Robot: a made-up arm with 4 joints.
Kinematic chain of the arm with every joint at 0, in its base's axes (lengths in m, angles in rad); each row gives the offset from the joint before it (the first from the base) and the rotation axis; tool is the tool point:
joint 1: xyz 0 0 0.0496 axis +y
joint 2: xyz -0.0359 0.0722 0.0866 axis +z
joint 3: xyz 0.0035 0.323 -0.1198 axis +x
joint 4: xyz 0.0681 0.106 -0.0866 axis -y
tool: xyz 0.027 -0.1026 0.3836
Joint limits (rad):
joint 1: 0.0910..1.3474
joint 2: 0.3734..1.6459
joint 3: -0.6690..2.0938
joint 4: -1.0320..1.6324
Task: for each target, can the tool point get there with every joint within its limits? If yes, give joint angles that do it. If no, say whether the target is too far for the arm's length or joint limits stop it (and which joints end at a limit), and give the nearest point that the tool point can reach.
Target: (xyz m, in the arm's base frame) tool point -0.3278 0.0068 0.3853
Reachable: yes | joints 0.5846 1.1221 -0.1942 1.0254
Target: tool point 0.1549 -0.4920 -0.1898
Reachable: no: joint limits stop it (at a limit: joint 1, joint 2) | nearest point -0.1855 -0.1469 -0.0314 | short by 0.510 m
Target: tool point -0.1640 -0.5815 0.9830
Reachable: no: too far | nearest point -0.1211 -0.2265 0.4856 | short by 0.613 m
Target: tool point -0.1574 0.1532 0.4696
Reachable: yes | joints 0.9101 0.7937 -0.0604 0.9205
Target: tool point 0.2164 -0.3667 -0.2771
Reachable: no: joint limits stop it (at a limit: joint 1, joint 2) | nearest point -0.1569 -0.0933 -0.0659 | short by 0.509 m
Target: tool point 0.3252 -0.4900 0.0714
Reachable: no: joint limits stop it (at a limit: joint 1, joint 2) | nearest point 0.0391 -0.1512 0.2800 | short by 0.490 m
